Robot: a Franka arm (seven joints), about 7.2 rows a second.
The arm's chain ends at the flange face. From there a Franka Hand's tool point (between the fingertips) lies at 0.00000 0.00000 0.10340 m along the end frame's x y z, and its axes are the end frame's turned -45 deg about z.
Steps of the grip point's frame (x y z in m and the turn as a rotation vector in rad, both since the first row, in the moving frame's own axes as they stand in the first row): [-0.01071 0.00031 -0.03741 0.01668 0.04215 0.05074]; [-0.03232 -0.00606 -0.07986 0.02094 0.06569 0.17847]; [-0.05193 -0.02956 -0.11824 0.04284 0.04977 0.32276]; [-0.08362 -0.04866 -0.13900 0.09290 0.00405 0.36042]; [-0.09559 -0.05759 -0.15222 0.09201 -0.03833 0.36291]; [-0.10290 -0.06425 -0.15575 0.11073 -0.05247 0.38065]
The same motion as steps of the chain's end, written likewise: [-0.00932 0.01204 -0.03730 0.04160 0.01801 0.05074]; [-0.03095 0.02457 -0.07961 0.06126 0.03164 0.17847]; [-0.05920 0.02239 -0.11802 0.06549 0.00490 0.32276]; [-0.08845 0.03280 -0.13856 0.06855 -0.06283 0.36042]; [-0.09971 0.03241 -0.15171 0.03796 -0.09216 0.36291]; [-0.10738 0.03372 -0.15498 0.04120 -0.11540 0.38065]
